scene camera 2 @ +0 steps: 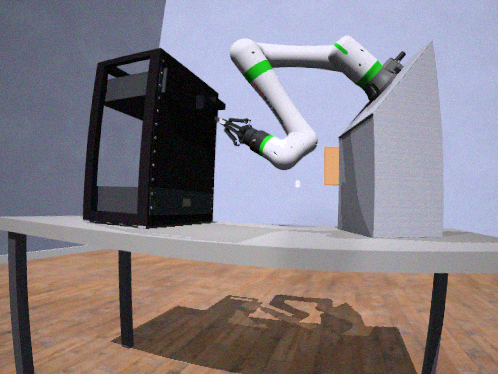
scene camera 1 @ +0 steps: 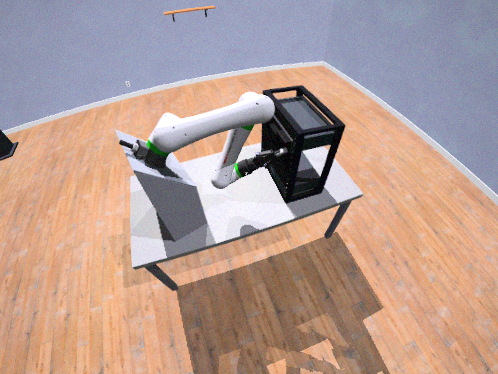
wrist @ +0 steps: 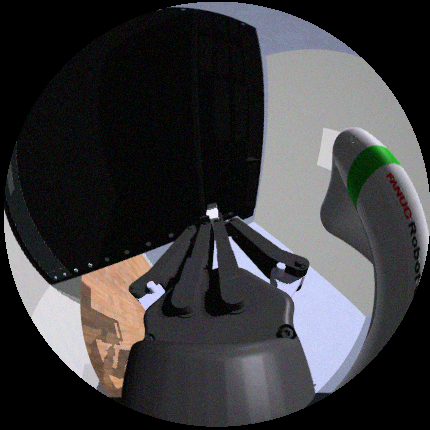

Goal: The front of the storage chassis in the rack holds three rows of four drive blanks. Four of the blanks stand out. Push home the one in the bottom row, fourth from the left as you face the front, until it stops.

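Where they show: gripper, fingertip midpoint: [scene camera 2: 216, 118] [scene camera 1: 286, 149] [wrist: 213, 210]; arm's base, link origin: [scene camera 2: 383, 88] [scene camera 1: 151, 159].
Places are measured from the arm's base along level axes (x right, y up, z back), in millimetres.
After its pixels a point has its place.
Observation:
The black rack [scene camera 1: 296, 165] {y -168, x 242, z -725 mm} [scene camera 2: 145, 150] {y -294, x -257, z -796 mm} stands on the table, its front towards the arm. The chassis front [wrist: 225, 110] {y -75, x 27, z -680 mm} is very dark in the wrist view, and single blanks, including the bottom-row fourth one, cannot be told apart there. In scene camera 2 dark blocks [scene camera 2: 200, 102] {y -67, x -16, z -702 mm} stand out from the upper part of the rack's front. My gripper [scene camera 1: 284, 150] {y -80, x 181, z -687 mm} [scene camera 2: 219, 120] {y -80, x 181, z -687 mm} [wrist: 213, 210] {y -80, x 181, z -687 mm} is shut and empty, its pale fingertips together close to the front, a little below those blocks in scene camera 2. Whether the tips touch a blank is hidden.
The table [scene camera 1: 240, 227] {y -537, x 261, z -345 mm} [scene camera 2: 280, 250] {y -544, x -489, z -355 mm} carries the rack and a grey slanted pedestal [scene camera 1: 175, 205] {y -222, x 154, z -27 mm} [scene camera 2: 407, 165] {y -323, x -222, z 6 mm} that bears the arm [scene camera 1: 215, 122] {y 223, x 193, z -304 mm} [scene camera 2: 300, 55] {y 181, x 107, z -320 mm}. Flat panels are fitted at the top and bottom of the rack. The arm's white link [wrist: 395, 225] shows at the right of the wrist view.

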